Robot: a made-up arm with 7 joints.
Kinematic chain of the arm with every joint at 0, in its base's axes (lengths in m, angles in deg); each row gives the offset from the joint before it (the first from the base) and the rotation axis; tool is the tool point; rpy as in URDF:
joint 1: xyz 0 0 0.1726 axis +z
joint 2: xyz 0 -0.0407 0.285 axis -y
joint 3: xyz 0 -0.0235 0.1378 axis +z
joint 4: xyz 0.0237 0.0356 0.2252 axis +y
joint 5: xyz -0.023 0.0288 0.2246 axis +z
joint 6: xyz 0 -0.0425 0.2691 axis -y
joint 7: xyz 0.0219 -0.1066 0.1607 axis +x
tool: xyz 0 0 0 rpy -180 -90 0
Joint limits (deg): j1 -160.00..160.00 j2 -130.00..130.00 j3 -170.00..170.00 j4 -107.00..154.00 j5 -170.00..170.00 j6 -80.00..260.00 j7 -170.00..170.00
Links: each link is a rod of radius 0.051 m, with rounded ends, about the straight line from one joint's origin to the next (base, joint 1, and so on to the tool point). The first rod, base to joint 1, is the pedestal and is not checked.
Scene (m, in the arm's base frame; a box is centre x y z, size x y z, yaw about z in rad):
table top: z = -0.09
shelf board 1: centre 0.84 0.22 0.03 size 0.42 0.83 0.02 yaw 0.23
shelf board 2: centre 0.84 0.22 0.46 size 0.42 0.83 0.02 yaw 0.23
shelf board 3: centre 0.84 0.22 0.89 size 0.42 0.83 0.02 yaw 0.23
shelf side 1: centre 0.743 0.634 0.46 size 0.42 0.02 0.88 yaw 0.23
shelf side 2: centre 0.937 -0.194 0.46 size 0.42 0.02 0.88 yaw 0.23
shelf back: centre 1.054 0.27 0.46 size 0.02 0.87 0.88 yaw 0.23
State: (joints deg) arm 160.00 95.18 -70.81 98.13 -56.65 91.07 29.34
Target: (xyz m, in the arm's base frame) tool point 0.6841 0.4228 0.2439
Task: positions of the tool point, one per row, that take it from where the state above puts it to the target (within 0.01 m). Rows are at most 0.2 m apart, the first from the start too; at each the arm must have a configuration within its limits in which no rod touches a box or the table.
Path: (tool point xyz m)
1: 0.6350 0.3347 0.7066
2: 0.5583 0.3209 0.7084
3: 0.4782 0.2971 0.7086
4: 0.3961 0.2647 0.7051
5: 0.4417 0.3242 0.5597
6: 0.4414 0.3552 0.3994
7: 0.3961 0.3554 0.2439
8: 0.4985 0.3929 0.2409
9: 0.5955 0.4154 0.2432
10: 0.6841 0.4228 0.2439

